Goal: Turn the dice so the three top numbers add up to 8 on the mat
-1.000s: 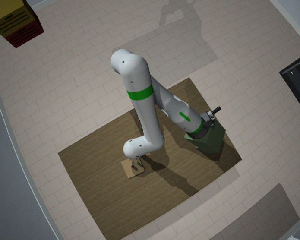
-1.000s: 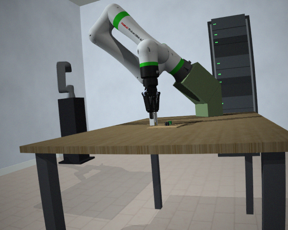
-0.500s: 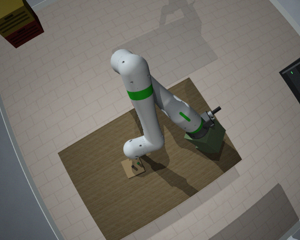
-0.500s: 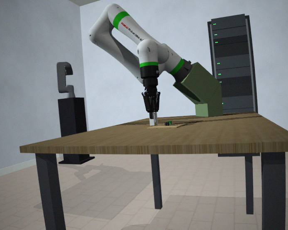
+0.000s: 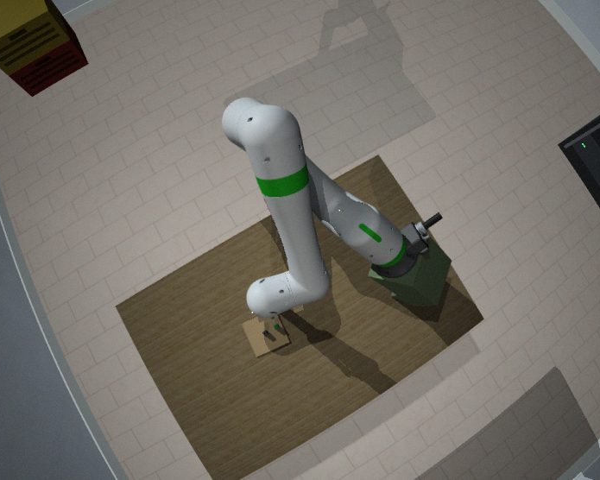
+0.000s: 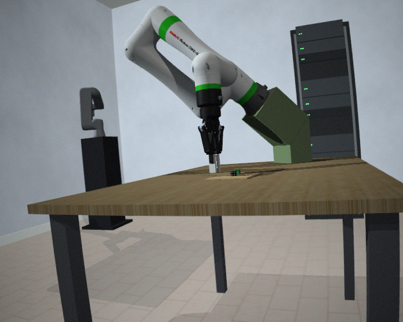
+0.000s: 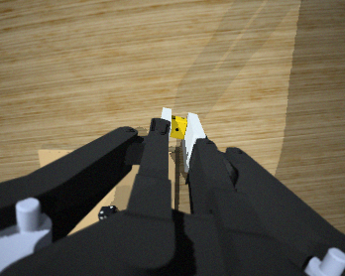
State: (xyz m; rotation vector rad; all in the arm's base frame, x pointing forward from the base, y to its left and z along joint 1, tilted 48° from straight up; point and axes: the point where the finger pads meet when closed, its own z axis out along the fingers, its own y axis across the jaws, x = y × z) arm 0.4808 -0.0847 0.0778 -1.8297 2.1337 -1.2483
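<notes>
The black die is 90 mm to the left of my hand, 90 mm ahead of it and 30 mm below it. Also, from my hand: tan mat 90 mm to the left, 90 mm ahead, 40 mm below; yellow die 30 mm below; green die 90 mm to the left, 40 mm ahead, 30 mm below.
</notes>
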